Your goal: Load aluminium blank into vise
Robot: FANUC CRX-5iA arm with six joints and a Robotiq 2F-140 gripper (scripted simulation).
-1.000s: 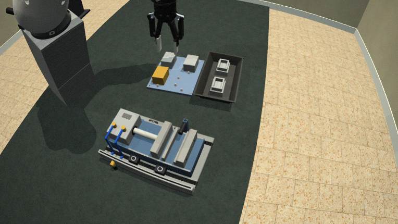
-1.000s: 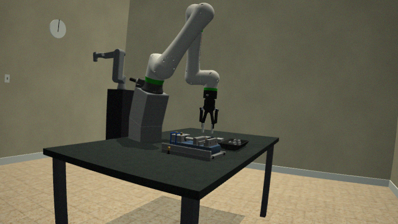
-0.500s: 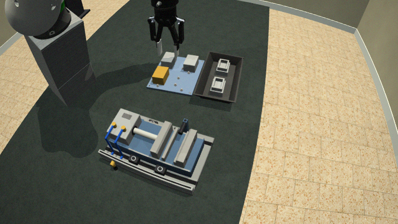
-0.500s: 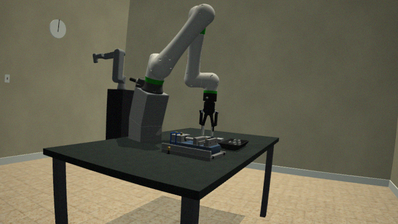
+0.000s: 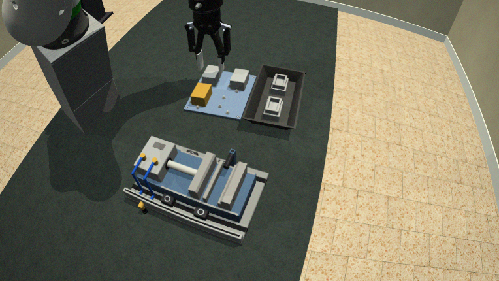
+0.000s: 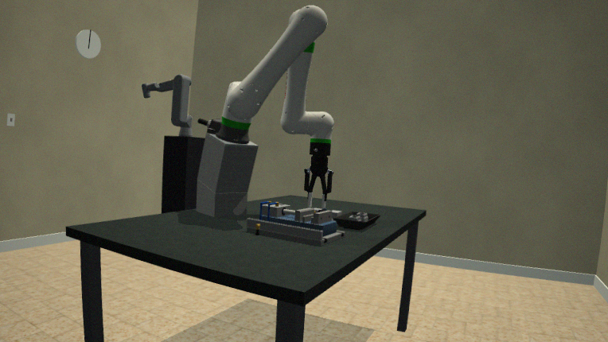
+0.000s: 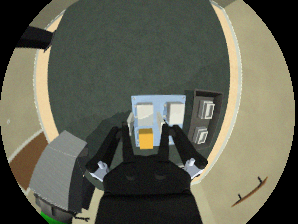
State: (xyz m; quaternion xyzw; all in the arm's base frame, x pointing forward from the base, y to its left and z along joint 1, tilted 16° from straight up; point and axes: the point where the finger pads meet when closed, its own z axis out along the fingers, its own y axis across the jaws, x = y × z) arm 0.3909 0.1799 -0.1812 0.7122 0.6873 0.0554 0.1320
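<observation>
Right now my hand is 5 cm above the aluminium blank. From my hand the other things lie so: brass blank (9 cm to the right, 5 cm below); then blue work stop (31 cm to the right, 14 cm ahead, 2 cm below); then hose block (36 cm to the right, 3 cm behind).
</observation>
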